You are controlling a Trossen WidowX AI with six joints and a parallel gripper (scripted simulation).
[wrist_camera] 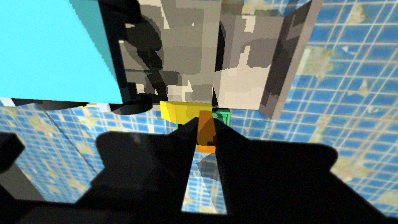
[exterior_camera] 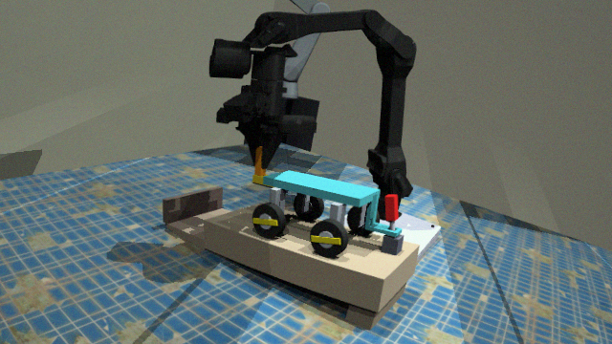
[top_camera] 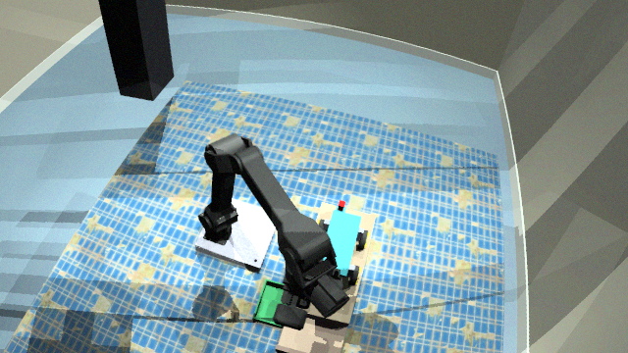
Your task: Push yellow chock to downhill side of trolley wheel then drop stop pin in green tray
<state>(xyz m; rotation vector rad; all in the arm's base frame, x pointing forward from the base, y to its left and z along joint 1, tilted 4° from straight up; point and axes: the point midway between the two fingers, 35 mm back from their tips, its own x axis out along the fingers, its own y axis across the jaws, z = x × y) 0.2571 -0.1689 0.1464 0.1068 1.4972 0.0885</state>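
The red-headed stop pin is 27 cm to the left of my gripper tip and 4 cm ahead of it. From my gripper tip the other things lie so: green tray (14 cm below, 7 cm behind, 2 cm to the left); then yellow chock (2 cm to the left, 1 cm below); then brown end wall (11 cm to the right, 10 cm below, 5 cm ahead).
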